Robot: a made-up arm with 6 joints. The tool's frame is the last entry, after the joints.
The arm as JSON. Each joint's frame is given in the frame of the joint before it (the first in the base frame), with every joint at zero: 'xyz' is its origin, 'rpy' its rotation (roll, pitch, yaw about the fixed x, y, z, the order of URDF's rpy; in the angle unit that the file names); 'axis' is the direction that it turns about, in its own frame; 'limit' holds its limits. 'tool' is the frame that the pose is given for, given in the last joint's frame.
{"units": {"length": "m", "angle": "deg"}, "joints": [
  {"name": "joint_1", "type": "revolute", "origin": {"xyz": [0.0, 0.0, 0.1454], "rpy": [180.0, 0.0, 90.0]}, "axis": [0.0, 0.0, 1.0], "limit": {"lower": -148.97, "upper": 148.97}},
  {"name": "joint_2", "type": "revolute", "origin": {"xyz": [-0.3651, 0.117, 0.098], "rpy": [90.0, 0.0, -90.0]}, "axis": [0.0, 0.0, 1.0], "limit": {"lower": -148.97, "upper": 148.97}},
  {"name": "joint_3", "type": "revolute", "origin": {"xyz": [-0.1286, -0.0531, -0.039], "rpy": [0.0, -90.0, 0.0]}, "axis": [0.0, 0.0, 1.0], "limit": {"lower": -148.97, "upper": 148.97}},
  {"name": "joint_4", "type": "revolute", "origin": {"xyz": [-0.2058, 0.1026, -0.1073], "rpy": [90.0, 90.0, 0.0]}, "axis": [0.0, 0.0, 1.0], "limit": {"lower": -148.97, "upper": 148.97}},
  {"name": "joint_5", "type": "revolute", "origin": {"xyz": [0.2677, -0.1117, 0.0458], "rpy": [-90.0, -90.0, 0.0]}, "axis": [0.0, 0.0, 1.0], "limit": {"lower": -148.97, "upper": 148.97}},
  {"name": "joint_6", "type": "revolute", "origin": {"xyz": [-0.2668, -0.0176, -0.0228], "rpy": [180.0, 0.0, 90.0]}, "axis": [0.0, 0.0, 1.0], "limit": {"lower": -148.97, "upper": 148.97}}
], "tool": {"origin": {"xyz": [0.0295, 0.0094, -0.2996], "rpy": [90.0, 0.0, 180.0]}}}
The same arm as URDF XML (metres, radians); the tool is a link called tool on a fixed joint. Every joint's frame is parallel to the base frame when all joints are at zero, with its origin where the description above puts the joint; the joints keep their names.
<robot name="arm">
<joint name="joint_1" type="revolute"><parent link="base"/><child link="link1"/><origin xyz="0 0 0.1454"/><axis xyz="0 0 -1"/><limit lower="-2.6" upper="2.6"/></joint>
<joint name="joint_2" type="revolute"><parent link="link1"/><child link="link2"/><origin xyz="0.117 -0.3651 -0.098"/><axis xyz="0 -1 0"/><limit lower="-2.6" upper="2.6"/></joint>
<joint name="joint_3" type="revolute"><parent link="link2"/><child link="link3"/><origin xyz="0.1286 0.039 0.0531"/><axis xyz="1 0 0"/><limit lower="-2.6" upper="2.6"/></joint>
<joint name="joint_4" type="revolute"><parent link="link3"/><child link="link4"/><origin xyz="-0.1073 0.2058 -0.1026"/><axis xyz="0 0 1"/><limit lower="-2.6" upper="2.6"/></joint>
<joint name="joint_5" type="revolute"><parent link="link4"/><child link="link5"/><origin xyz="-0.2677 0.1117 0.0458"/><axis xyz="0 -1 0"/><limit lower="-2.6" upper="2.6"/></joint>
<joint name="joint_6" type="revolute"><parent link="link5"/><child link="link6"/><origin xyz="0.0176 0.0228 -0.2668"/><axis xyz="0 1 0"/><limit lower="-2.6" upper="2.6"/></joint>
<joint name="tool_joint" type="fixed"><parent link="link6"/><child link="tool"/><origin xyz="-0.0295 -0.2996 0.0094"/></joint>
<link name="base"/>
<link name="link1"/>
<link name="link2"/>
<link name="link3"/>
<link name="link4"/>
<link name="link5"/>
<link name="link6"/>
<link name="tool"/>
</robot>

